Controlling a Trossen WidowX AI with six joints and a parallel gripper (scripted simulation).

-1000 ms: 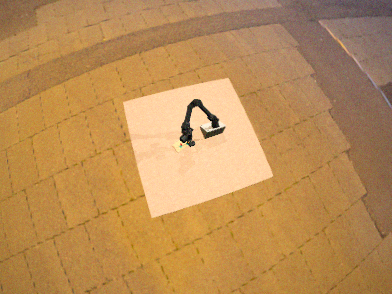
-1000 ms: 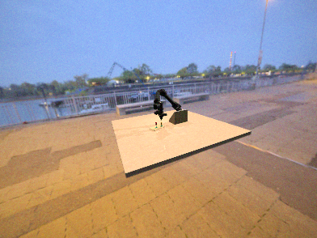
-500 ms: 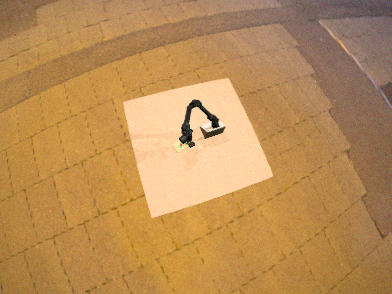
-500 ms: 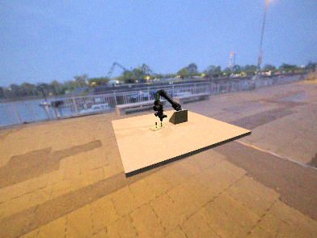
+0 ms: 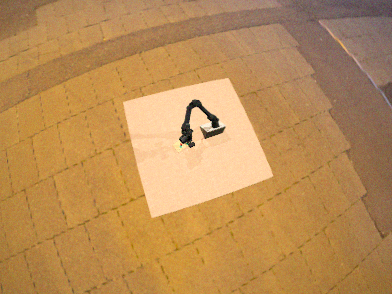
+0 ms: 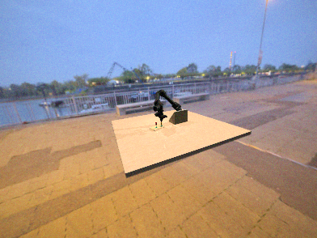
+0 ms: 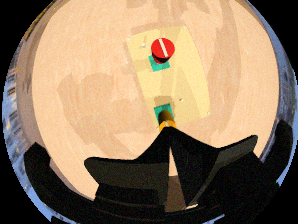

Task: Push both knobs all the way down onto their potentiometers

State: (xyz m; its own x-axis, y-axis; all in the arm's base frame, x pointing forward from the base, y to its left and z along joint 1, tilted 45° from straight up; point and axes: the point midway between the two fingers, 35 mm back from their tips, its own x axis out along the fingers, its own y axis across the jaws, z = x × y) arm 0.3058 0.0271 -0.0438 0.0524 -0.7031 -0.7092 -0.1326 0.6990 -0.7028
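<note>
Now: gripper tip 2 cm above the yellow knob. Round my gripper tip: red knob 7 cm ahead, 1 cm to the left.
</note>
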